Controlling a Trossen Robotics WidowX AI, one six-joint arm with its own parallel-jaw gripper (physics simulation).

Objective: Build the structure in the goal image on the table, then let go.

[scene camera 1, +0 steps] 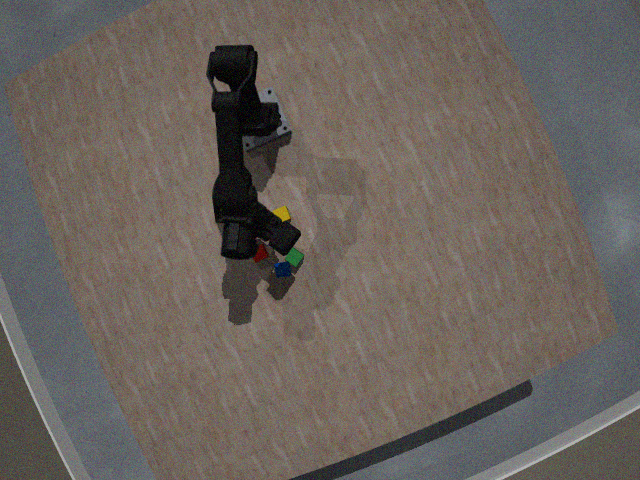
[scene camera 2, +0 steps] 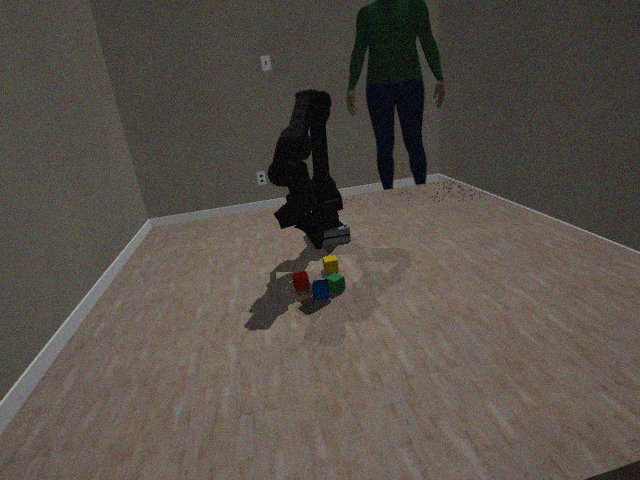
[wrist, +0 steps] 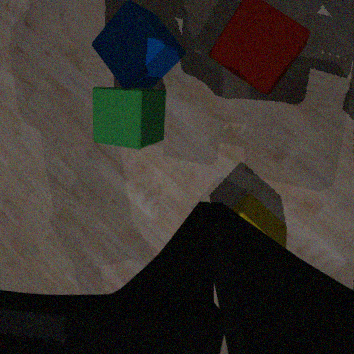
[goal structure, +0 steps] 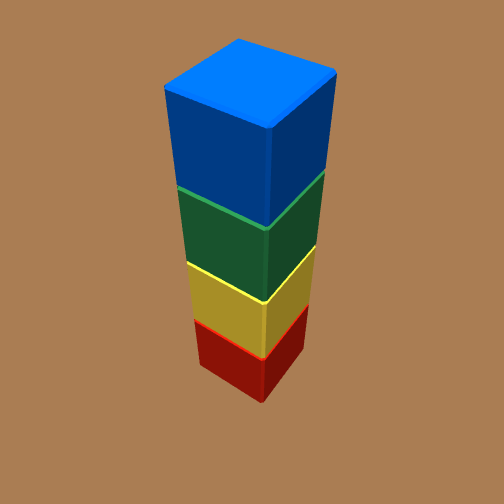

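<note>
Four small cubes lie on the wooden table [scene camera 1: 413,232] [scene camera 2: 439,335]. The yellow cube [scene camera 1: 281,212] [scene camera 2: 330,264] [wrist: 263,219] lies alone, nearest the arm's base, and is partly hidden by my fingers in the wrist view. The green cube [scene camera 1: 294,256] [scene camera 2: 335,284] [wrist: 123,116] and the blue cube [scene camera 1: 282,269] [scene camera 2: 320,289] [wrist: 135,46] touch each other. The red cube [scene camera 1: 260,252] [scene camera 2: 300,281] [wrist: 260,43] lies apart from them. None is stacked. My gripper [scene camera 1: 290,240] [scene camera 2: 316,240] [wrist: 214,211] is shut and empty. It hangs above the table beside the yellow cube.
The arm's grey base plate [scene camera 1: 270,121] [scene camera 2: 336,234] is fixed to the table behind the cubes. A person in a green top [scene camera 2: 395,88] stands at the far edge. A dark strip [scene camera 1: 439,429] runs along one table edge.
</note>
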